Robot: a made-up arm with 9 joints.
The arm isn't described. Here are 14 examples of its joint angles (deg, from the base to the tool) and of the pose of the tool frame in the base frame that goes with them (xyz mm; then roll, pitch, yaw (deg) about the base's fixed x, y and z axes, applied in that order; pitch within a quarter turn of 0, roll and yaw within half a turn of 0).
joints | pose
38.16 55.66 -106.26 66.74 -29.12 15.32 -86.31 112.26 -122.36 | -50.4 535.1 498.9 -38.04 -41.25 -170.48
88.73 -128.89 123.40 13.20 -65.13 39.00 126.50 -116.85 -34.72 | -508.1 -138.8 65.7 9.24 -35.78 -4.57
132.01 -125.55 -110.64 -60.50 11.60 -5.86 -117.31 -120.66 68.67 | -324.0 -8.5 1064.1 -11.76 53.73 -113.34
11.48 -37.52 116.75 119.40 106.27 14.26 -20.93 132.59 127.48 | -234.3 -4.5 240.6 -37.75 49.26 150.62
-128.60 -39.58 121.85 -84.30 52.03 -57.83 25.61 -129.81 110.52 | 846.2 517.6 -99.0 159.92 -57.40 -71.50
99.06 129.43 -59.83 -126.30 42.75 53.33 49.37 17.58 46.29 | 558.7 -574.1 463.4 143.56 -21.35 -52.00
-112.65 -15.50 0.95 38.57 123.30 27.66 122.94 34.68 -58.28 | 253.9 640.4 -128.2 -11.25 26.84 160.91
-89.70 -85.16 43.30 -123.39 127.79 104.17 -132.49 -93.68 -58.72 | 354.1 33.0 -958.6 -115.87 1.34 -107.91
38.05 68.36 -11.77 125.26 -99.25 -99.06 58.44 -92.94 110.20 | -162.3 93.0 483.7 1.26 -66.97 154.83
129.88 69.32 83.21 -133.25 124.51 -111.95 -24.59 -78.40 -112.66 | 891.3 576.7 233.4 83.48 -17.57 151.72
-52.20 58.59 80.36 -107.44 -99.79 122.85 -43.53 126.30 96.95 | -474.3 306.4 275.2 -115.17 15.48 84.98
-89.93 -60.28 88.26 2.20 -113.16 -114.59 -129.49 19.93 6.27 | 192.7 612.7 -396.3 -65.27 19.15 108.55
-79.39 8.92 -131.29 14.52 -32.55 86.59 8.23 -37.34 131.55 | -171.7 414.1 -672.1 -169.09 -23.35 25.75
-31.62 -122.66 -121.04 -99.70 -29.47 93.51 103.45 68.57 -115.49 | -126.4 -811.3 -846.6 42.21 57.09 95.54
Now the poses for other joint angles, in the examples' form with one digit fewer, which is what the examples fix.
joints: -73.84 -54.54 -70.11 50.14 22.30 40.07 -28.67 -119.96 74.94
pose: 479 -233 -602 -44.7 -62.4 89.0
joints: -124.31 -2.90 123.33 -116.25 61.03 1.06 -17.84 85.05 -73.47
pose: 582 557 178 -35.0 28.2 145.7
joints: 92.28 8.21 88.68 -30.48 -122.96 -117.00 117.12 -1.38 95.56
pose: 383 632 777 -47.6 -43.3 -116.6
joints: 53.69 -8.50 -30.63 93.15 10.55 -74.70 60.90 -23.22 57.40
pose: -560 120 322 168.7 -30.4 65.1
